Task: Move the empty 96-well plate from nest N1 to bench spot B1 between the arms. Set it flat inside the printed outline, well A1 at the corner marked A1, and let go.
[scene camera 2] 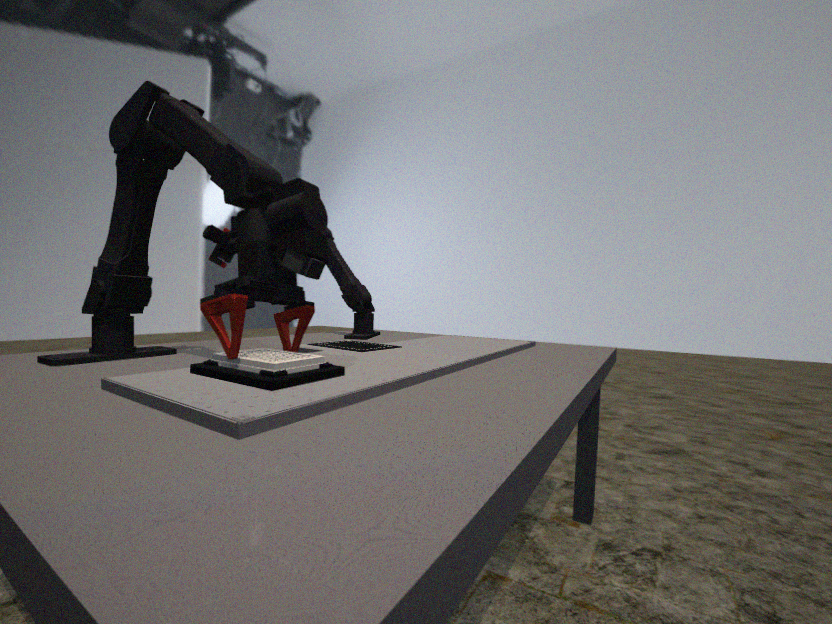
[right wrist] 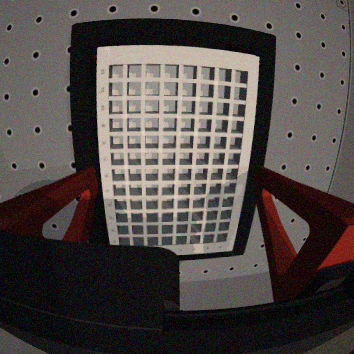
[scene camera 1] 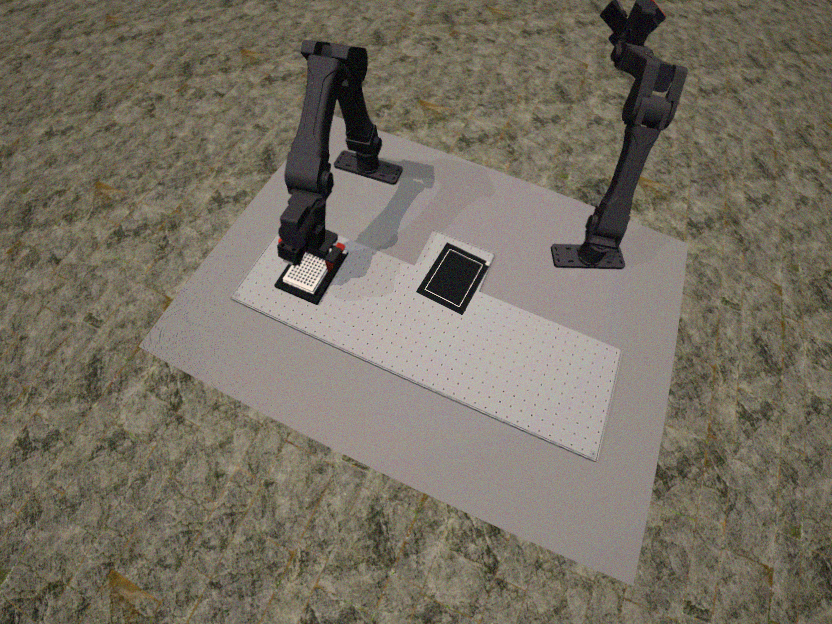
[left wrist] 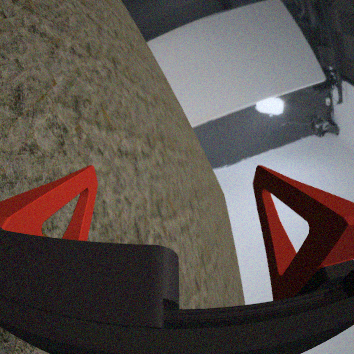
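Where they show: left gripper, fingertip midpoint: (scene camera 2: 215, 249) (left wrist: 174, 174); right gripper, fingertip midpoint: (scene camera 2: 264, 359) (right wrist: 175, 174) (scene camera 1: 312, 263); left arm's base, link origin: (scene camera 2: 363, 336) (scene camera 1: 587, 257); right arm's base, link origin: (scene camera 2: 113, 357) (scene camera 1: 368, 168).
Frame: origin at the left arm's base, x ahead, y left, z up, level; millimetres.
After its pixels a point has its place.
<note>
The white 96-well plate (scene camera 1: 305, 275) {z 34, x 88, y -740 mm} (scene camera 2: 285, 358) {z 38, x 93, y -749 mm} (right wrist: 172, 150) {z 39, x 69, y -732 mm} sits flat in the black nest N1 (scene camera 1: 295, 294) {z 24, x 135, y -761 mm} (scene camera 2: 268, 381) {z 23, x 106, y -816 mm} (right wrist: 175, 32) {z 25, x 128, y -758 mm}. In the right wrist view the number 12 is at its upper left. My right gripper (scene camera 1: 307, 260) {z 33, x 54, y -728 mm} (scene camera 2: 262, 353) {z 33, x 54, y -728 mm} (right wrist: 175, 174) {z 33, x 54, y -728 mm} is open and low over the plate, one finger beside each long side; contact cannot be told. My left gripper (scene camera 1: 633, 6) {z 299, x -653, y 189 mm} (scene camera 2: 218, 247) {z 299, x -653, y 189 mm} (left wrist: 174, 174) {z 299, x -653, y 189 mm} is open, empty and raised far from the plate. Spot B1 is a black pad (scene camera 1: 454, 276) {z 15, x 76, y -372 mm} (scene camera 2: 354, 345) {z 15, x 78, y -378 mm} with a white outline; its A1 lettering is unreadable.
The perforated board (scene camera 1: 510, 355) {z 13, x 283, y -251 mm} (scene camera 2: 241, 417) {z 14, x 133, y -914 mm} carries the nest and the pad on the grey table (scene camera 1: 376, 409) {z 0, x 403, y -558 mm} (scene camera 2: 282, 510) {z 0, x 221, y -1020 mm}. The right arm's base (scene camera 1: 349, 167) {z 10, x -296, y -664 mm} (scene camera 2: 67, 358) {z 10, x -304, y -693 mm} is behind the nest, and the left arm's base (scene camera 1: 561, 256) {z 10, x 6, y -79 mm} is right of the pad in scene camera 1.
</note>
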